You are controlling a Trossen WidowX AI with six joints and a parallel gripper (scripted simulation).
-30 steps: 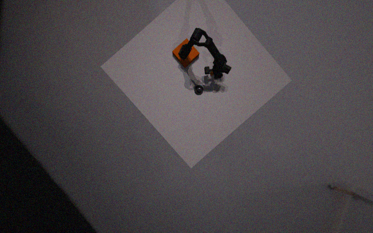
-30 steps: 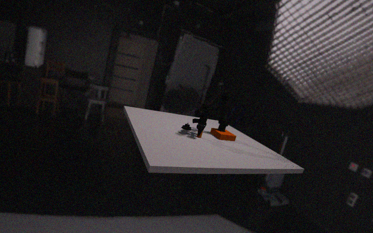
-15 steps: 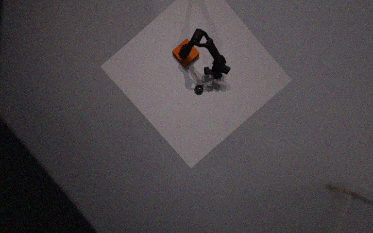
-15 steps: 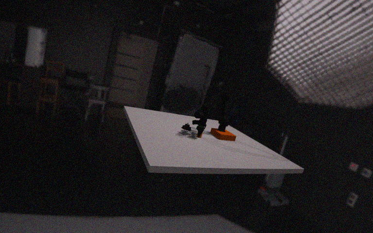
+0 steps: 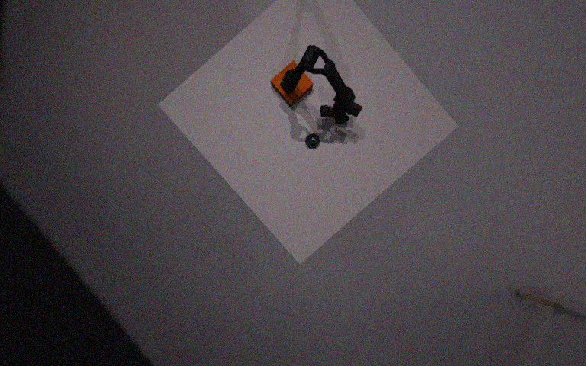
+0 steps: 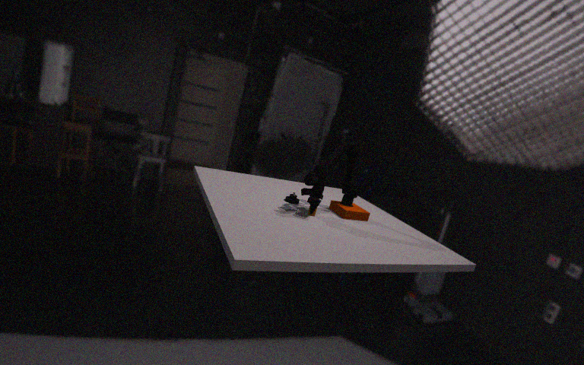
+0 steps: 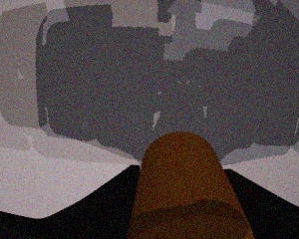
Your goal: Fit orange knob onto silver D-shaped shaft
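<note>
My gripper tip is 200 mm to the left of the pedestal with D-shaped shaft and 20 mm below it. Also, from my gripper tip: orange knob (30 mm above).
</note>
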